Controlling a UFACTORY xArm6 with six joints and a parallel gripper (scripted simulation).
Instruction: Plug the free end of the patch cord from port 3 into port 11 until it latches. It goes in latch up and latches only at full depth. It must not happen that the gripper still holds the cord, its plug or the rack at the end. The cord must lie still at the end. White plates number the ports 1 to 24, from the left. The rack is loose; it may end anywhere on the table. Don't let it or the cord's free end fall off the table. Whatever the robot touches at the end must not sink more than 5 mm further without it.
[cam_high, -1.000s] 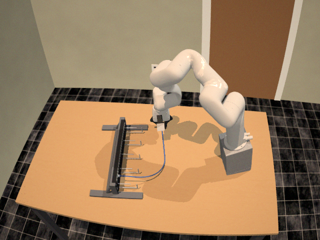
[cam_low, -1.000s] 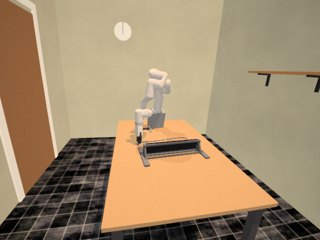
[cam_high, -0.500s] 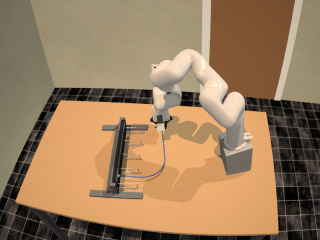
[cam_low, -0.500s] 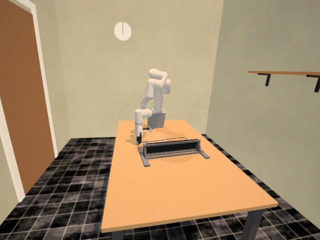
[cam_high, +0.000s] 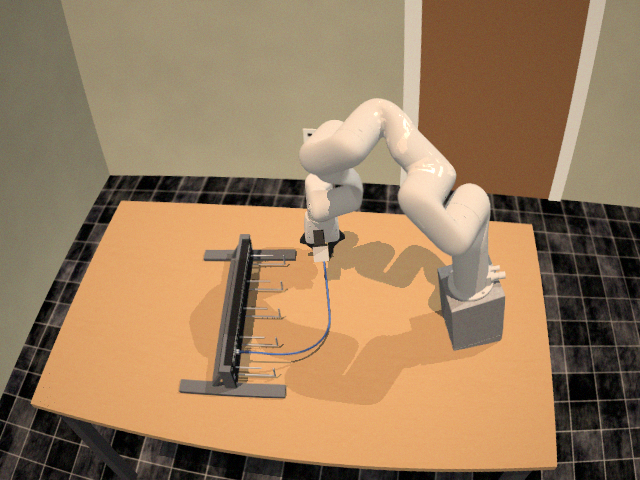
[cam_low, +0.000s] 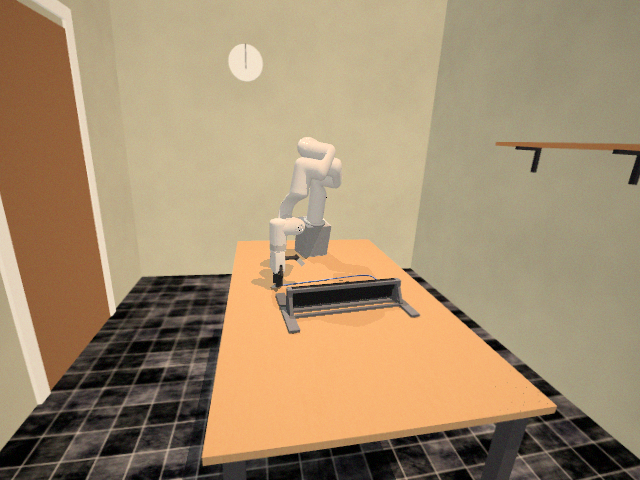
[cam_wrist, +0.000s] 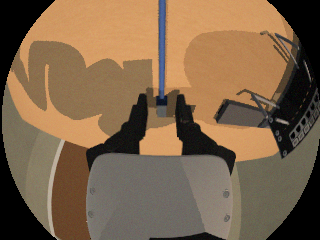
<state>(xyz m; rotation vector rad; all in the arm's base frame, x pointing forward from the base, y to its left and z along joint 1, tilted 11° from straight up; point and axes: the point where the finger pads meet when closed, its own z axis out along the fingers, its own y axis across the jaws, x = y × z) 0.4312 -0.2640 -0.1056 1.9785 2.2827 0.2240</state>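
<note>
Now: the plug 20 mm to the right of my hand and 20 mm below it.
</note>
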